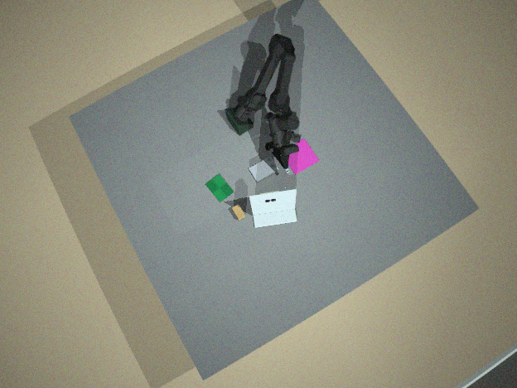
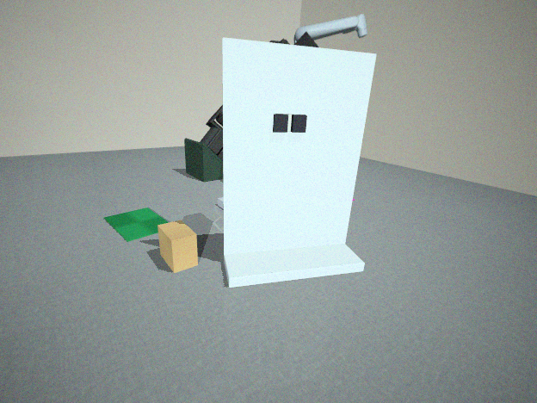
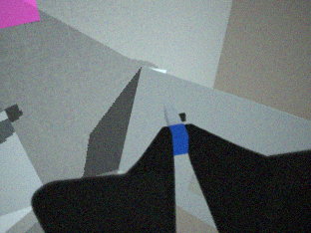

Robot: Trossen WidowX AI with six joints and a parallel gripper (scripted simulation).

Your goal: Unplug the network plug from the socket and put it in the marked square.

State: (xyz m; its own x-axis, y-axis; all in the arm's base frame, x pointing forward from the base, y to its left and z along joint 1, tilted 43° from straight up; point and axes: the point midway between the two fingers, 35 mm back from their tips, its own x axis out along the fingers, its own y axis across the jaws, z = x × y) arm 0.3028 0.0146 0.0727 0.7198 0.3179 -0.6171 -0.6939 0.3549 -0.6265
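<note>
The magenta square is 120 mm below my gripper tip, 100 mm to the left of it and 60 mm behind it. Round my gripper tip: tan block (240 mm to the right, 100 mm below, 50 mm ahead); then panel (120 mm to the right, 110 mm ahead, 10 mm below); then network plug (right at my gripper tip).
</note>
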